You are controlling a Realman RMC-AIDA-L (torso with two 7-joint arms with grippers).
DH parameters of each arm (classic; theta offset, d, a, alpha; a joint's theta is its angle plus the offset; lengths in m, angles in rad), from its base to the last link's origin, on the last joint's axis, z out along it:
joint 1: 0 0.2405 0 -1.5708
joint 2: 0 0 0 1.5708
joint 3: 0 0.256 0 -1.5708
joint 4: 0 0 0 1.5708
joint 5: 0 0.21 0 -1.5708
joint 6: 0 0 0 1.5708
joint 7: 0 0.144 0 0
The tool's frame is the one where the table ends.
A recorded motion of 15 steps. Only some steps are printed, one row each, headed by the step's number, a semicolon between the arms.
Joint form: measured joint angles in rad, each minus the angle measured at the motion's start. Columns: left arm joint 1, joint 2, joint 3, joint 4, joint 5, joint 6, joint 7; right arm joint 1, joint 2, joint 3, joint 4, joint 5, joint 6, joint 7.
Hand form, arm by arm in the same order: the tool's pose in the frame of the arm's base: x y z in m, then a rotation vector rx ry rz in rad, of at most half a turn. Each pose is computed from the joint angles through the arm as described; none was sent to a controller.
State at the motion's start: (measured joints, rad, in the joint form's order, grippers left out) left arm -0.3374 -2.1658 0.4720 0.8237 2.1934 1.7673 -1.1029; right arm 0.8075 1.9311 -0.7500 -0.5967 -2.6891 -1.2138 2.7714
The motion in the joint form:
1: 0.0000 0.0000 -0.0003 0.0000 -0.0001 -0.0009 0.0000; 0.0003 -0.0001 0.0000 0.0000 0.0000 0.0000 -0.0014
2: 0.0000 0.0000 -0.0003 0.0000 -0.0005 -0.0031 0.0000; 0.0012 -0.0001 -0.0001 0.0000 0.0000 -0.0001 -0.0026
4: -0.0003 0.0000 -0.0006 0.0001 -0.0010 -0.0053 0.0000; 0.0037 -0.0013 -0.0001 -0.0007 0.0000 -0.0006 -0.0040
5: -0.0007 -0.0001 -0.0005 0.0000 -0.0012 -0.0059 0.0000; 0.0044 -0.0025 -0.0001 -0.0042 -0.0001 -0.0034 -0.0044
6: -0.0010 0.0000 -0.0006 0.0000 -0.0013 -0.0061 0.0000; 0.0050 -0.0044 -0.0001 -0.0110 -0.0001 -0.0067 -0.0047
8: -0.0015 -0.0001 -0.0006 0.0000 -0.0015 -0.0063 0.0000; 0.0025 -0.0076 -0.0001 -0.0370 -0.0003 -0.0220 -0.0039
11: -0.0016 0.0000 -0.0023 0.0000 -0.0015 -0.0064 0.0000; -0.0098 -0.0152 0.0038 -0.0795 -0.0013 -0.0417 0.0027
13: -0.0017 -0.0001 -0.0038 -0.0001 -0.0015 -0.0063 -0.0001; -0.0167 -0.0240 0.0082 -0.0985 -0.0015 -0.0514 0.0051
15: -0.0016 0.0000 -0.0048 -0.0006 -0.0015 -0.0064 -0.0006; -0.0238 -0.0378 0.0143 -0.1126 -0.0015 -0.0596 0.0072
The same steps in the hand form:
1: -0.3074 0.2535 0.0079 -2.7196 -0.4383 -0.6329; 0.2935 0.4147 0.0441 -1.8954 1.8277 -0.0555
2: -0.3076 0.2538 0.0079 -2.7179 -0.4388 -0.6312; 0.2931 0.4149 0.0441 -1.8975 1.8257 -0.0558
4: -0.3077 0.2541 0.0080 -2.7159 -0.4389 -0.6296; 0.2922 0.4159 0.0448 -1.9004 1.8208 -0.0553
5: -0.3076 0.2543 0.0079 -2.7156 -0.4385 -0.6295; 0.2915 0.4164 0.0460 -1.9019 1.8174 -0.0550
6: -0.3076 0.2545 0.0080 -2.7154 -0.4382 -0.6294; 0.2906 0.4175 0.0482 -1.9029 1.8106 -0.0530
8: -0.3074 0.2546 0.0080 -2.7153 -0.4375 -0.6297; 0.2884 0.4192 0.0543 -1.9050 1.7958 -0.0484
11: -0.3076 0.2547 0.0082 -2.7136 -0.4382 -0.6300; 0.2887 0.4202 0.0662 -1.8894 1.7808 -0.0362
13: -0.3076 0.2547 0.0083 -2.7122 -0.4390 -0.6307; 0.2901 0.4207 0.0744 -1.8768 1.7733 -0.0291
15: -0.3078 0.2547 0.0084 -2.7112 -0.4408 -0.6314; 0.2927 0.4211 0.0843 -1.8592 1.7672 -0.0222

